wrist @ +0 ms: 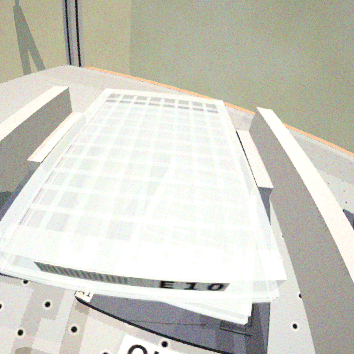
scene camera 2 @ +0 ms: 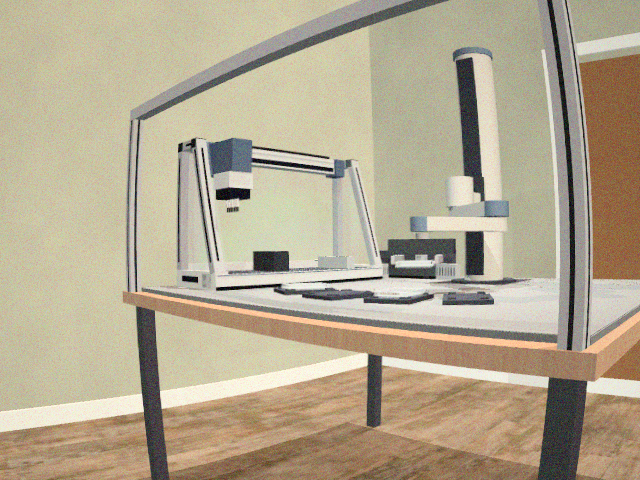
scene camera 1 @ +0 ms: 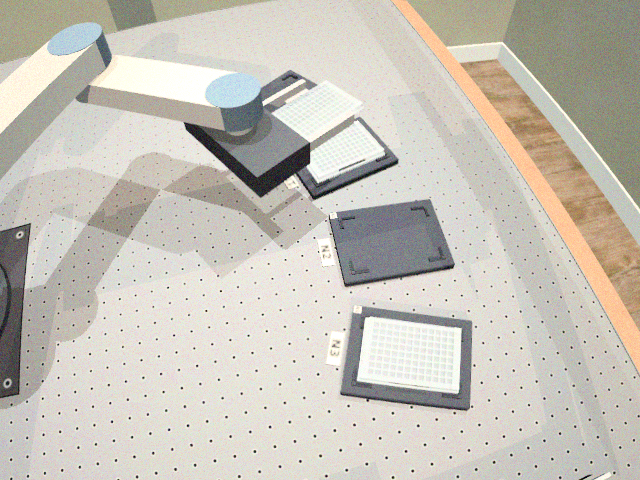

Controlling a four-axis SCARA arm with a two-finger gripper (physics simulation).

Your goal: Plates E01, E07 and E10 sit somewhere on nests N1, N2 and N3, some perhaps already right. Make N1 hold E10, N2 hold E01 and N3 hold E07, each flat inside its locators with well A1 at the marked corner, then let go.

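Places are measured from the arm's base along level axes (x ahead, y left, z up), in millimetres.
Pixels of known places: gripper, fingertip midpoint: (wrist: 159,110) (scene camera 2: 414,259) (scene camera 1: 327,100).
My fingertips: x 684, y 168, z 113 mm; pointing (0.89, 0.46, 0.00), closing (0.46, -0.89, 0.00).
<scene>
Ahead of a thing's pixels: the offset from my fingertips to its top centre. "spot": to the spot under its first point.
My gripper (scene camera 1: 317,111) (scene camera 2: 414,263) (wrist: 159,110) is shut on plate E10 {dz -3, dx -20, dy -11 mm} (scene camera 1: 323,105) (scene camera 2: 412,264) (wrist: 150,175), held level in the air over the OUT nest {dz -82, dx -50, dy +125 mm} (scene camera 1: 290,76) (scene camera 2: 467,299) (wrist: 150,315), which it partly hides. A white edge shows beneath it in the wrist view; whose it is I cannot tell. Nest N1 {spot: dz -88, dx -47, dy -106 mm} (scene camera 1: 316,191) bears a plate {dz -74, dx +12, dy -36 mm} (scene camera 1: 348,150); its marked corner is hidden. Nest N2 {dz -84, dx +35, dy -219 mm} (scene camera 1: 392,240) (scene camera 2: 336,295) is empty. Nest N3 {dz -84, dx -2, dy -394 mm} (scene camera 1: 405,400) bears a flat plate {dz -74, dx -2, dy -394 mm} (scene camera 1: 410,353). The codes on these two resting plates are unreadable.
A gantry machine (scene camera 2: 294,279) stands beyond the nests in scene camera 2, with a black block {spot: dz -13, dx -119, dy -696 mm} (scene camera 2: 271,260) on its deck. Frame posts {spot: dz +121, dx +361, dy +542 mm} (scene camera 2: 573,180) rise at the table edge. A black base plate {spot: dz -101, dx -551, dy -216 mm} (scene camera 1: 12,330) lies at the left in scene camera 1.
</scene>
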